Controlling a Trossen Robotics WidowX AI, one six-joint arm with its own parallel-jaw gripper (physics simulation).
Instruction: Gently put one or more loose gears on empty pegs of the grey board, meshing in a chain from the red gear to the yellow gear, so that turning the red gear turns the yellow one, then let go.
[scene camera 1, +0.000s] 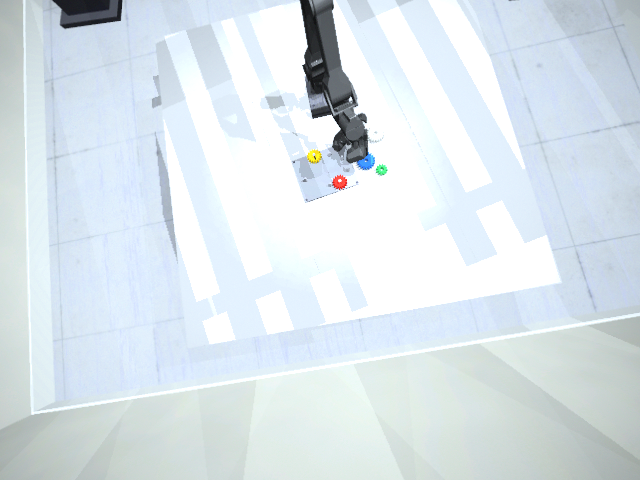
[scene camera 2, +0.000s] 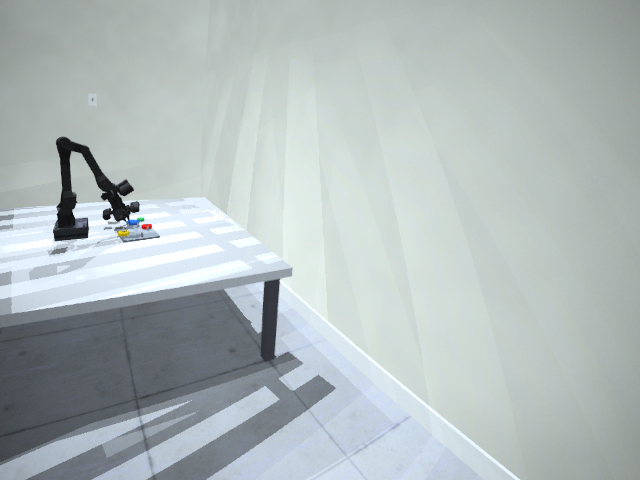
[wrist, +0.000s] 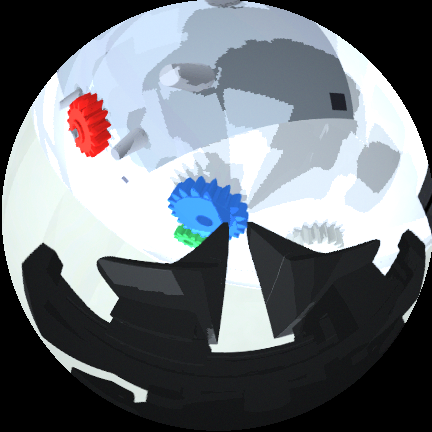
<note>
My gripper (scene camera 1: 366, 153) grips a blue gear (wrist: 201, 206), which still rests on the table. The table carries a white gear (wrist: 320, 239). Also in view: a grey board (wrist: 265, 73) and a red gear (wrist: 85, 114).
My gripper also shows in the wrist view (wrist: 236, 227).
</note>
